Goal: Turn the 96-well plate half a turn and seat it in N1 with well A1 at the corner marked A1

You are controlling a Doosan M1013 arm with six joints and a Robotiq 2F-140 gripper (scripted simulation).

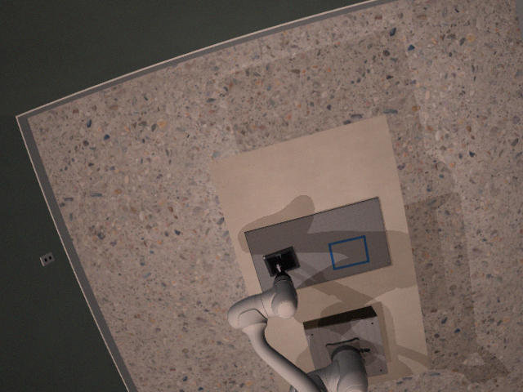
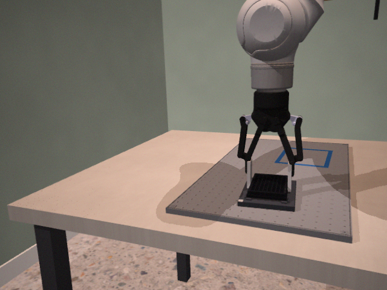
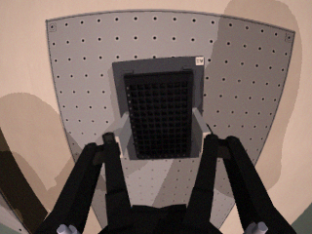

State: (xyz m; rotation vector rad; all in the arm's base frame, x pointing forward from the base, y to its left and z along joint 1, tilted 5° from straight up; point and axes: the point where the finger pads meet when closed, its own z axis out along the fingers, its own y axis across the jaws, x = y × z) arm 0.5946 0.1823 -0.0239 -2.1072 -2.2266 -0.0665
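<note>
My hand is 40 mm above the plate nest N1. The rest, counted from my hand: small white A1 mark: 50 mm ahead, 80 mm to the left, 30 mm below; then black 96-well plate: 20 mm below.
</note>
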